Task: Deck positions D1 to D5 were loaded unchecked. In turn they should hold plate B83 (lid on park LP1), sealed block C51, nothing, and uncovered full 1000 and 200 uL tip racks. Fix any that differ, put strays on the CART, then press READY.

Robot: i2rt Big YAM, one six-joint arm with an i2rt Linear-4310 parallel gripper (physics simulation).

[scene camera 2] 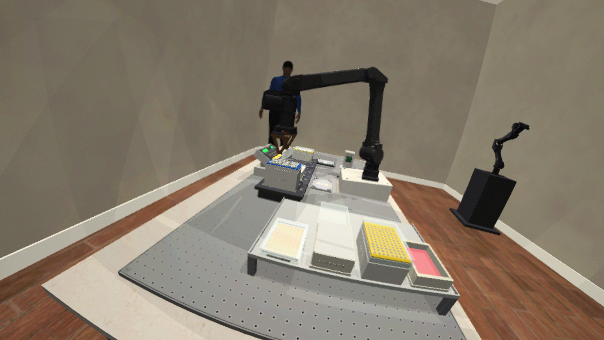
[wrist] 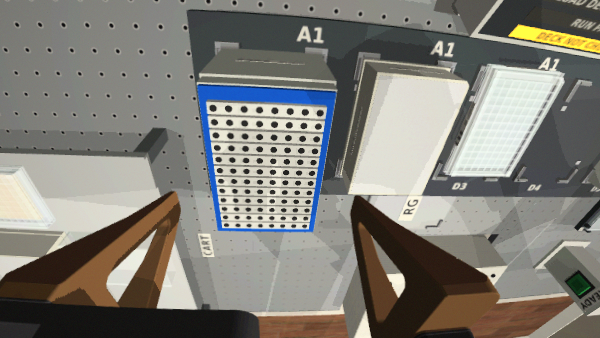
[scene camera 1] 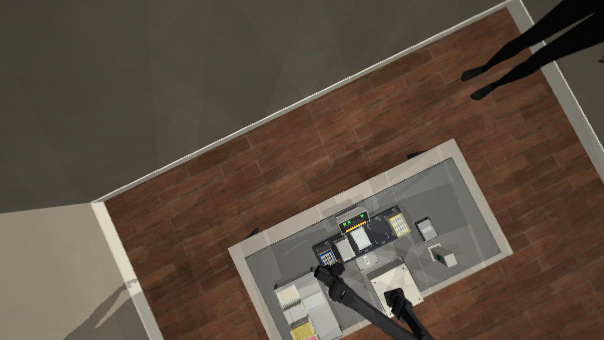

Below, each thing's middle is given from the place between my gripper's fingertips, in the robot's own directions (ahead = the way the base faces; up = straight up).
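Clear well plate (wrist: 510,103): my hand is 13 cm above it, 24 cm to the left of it and 4 cm short of it. Counted from my hand, the RG pad (wrist: 412,212) is 25 cm to the right, 18 cm below and 14 cm behind, and the READY button box (wrist: 577,283) is 72 cm to the right, 22 cm behind and 12 cm below. Going by their middles, of the things named here the clear well plate is the nearest to my hand and the READY button box the farthest from it.
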